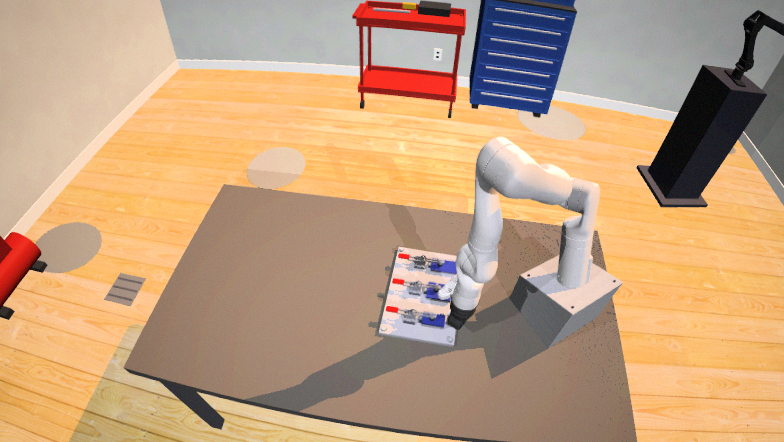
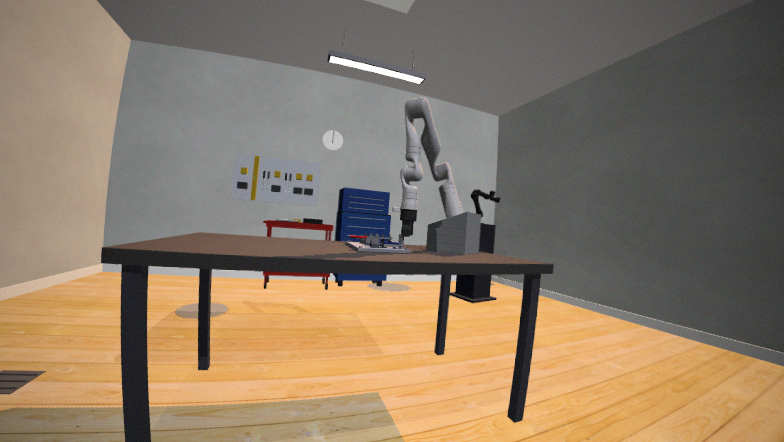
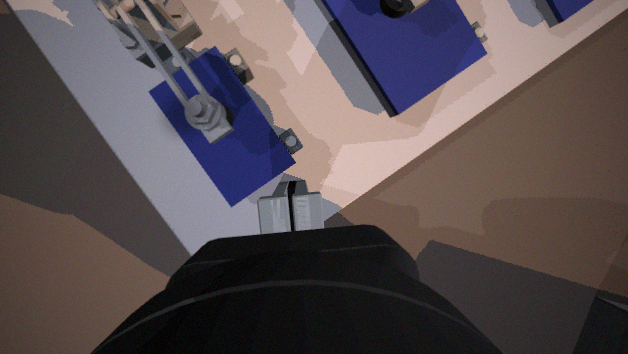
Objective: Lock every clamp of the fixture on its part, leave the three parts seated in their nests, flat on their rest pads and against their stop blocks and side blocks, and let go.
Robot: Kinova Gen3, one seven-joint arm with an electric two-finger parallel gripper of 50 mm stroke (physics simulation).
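Seen in the pictures: gripper, between the fingertips: (image 1: 449, 324) (image 2: 400, 248) (image 3: 294, 198); arm's base, origin of its link: (image 1: 571, 278) (image 2: 455, 219).
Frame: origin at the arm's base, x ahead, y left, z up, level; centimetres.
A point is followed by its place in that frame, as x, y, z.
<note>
The pale fixture plate (image 1: 416, 333) @[47.7, 7.5, -16.1] (image 3: 125, 145) @[46.4, 8.9, -16.1] bears three blue parts. The front part (image 1: 433, 320) @[42.5, 4.8, -13.1] (image 3: 245, 155) @[40.6, 4.4, -13.5] has a clamp spindle (image 3: 204, 112) @[42.6, 3.8, -10.5] over it and two small side blocks (image 3: 239, 62) @[44.0, 1.1, -13.8] (image 3: 291, 140) @[39.4, 2.2, -13.8] along one long edge. The middle part (image 1: 436, 292) (image 3: 400, 65) and back part (image 1: 443, 266) @[36.8, -16.8, -14.5] also lie under clamp arms. The red clamp handles (image 1: 391, 309) @[55.4, 1.4, -11.6] (image 1: 398, 281) @[52.7, -9.4, -12.1] (image 1: 404, 256) @[50.1, -20.0, -12.6] lie low, pointing away from the parts. My gripper (image 1: 456, 327) @[37.1, 4.6, -16.1] (image 2: 401, 239) @[37.1, 4.6, -16.1] (image 3: 294, 198) @[37.1, 4.6, -16.1] is shut and empty, just off the front part's near end. Pad contact is hidden.
The fixture stands on a brown table (image 1: 263, 285) @[98.4, -11.7, -17.6] (image 2: 181, 247) @[122.2, 13.1, -17.6], with the arm's grey pedestal (image 1: 570, 299) @[4.0, 8.8, 2.2] (image 2: 466, 233) @[5.6, 14.6, -7.0] to its right. Plate bolts (image 1: 450, 339) @[37.5, 10.4, -15.4] (image 1: 383, 328) @[57.9, 5.9, -15.4] stand at the front corners. A red cart (image 1: 409, 82) and blue cabinet (image 1: 518, 60) stand beyond the table.
</note>
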